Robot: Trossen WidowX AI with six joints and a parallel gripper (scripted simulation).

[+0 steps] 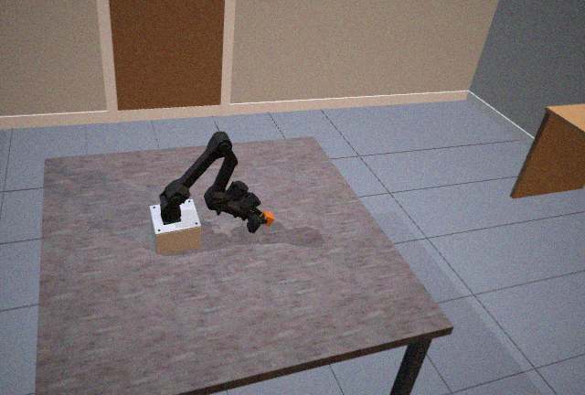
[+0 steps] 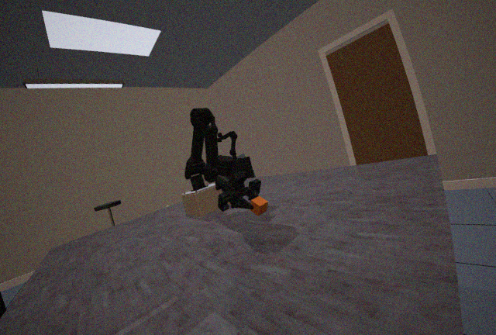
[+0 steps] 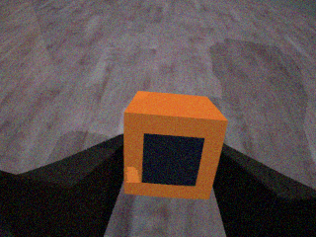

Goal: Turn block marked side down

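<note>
Right now my gripper tip is right at the orange block.
</note>
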